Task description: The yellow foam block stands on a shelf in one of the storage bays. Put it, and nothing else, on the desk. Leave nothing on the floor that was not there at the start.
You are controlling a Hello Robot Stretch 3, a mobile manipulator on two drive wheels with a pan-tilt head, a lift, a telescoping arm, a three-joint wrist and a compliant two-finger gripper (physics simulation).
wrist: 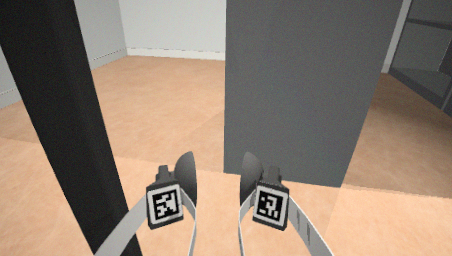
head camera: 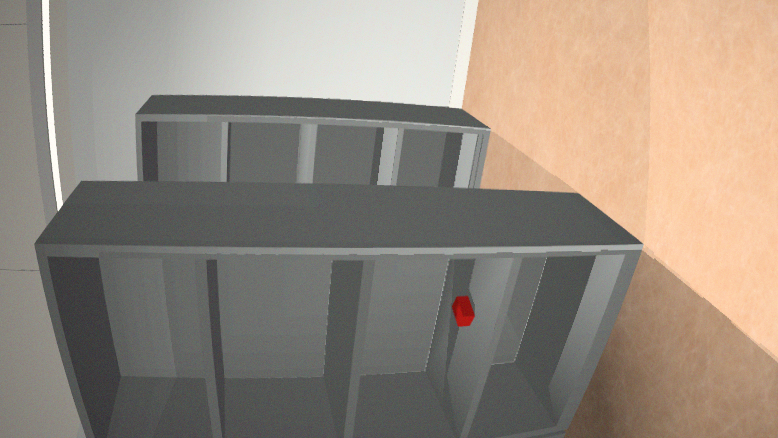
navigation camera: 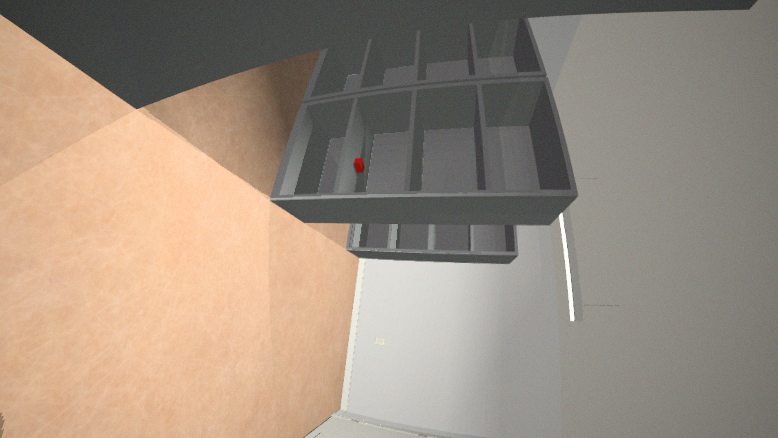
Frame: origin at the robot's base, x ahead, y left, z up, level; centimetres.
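Where they show: gripper, between the fingertips: (wrist: 219, 170).
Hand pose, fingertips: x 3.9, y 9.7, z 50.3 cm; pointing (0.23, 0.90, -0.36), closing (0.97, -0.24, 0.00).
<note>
Each offset is from my fingertips to the top centre of the thing. "*": to the spot under its first point.
The yellow foam block and the desk do not show in these views. Grey shelf units, the storage bays, stand on the tan floor. The nearer one {* dx +156.1, dy -10.7, dz +56.7 cm} (head camera: 326, 217) (navigation camera: 424, 209) has upright dividers and open compartments. Another unit (head camera: 304, 106) (navigation camera: 435, 257) stands behind it. My gripper (wrist: 219, 170) is open, its two fingertips apart with floor showing between them. It hangs above the floor, facing a grey side panel (wrist: 300, 90) of a unit.
A small red block {dx +172.7, dy +21.9, dz +7.6 cm} (head camera: 463, 311) (navigation camera: 358, 165) is in a right-hand compartment of the nearer unit in the head view. A large dark panel (navigation camera: 217, 32) crosses the top of the navigation view. Another unit (wrist: 425, 85) shows at right in the wrist view.
</note>
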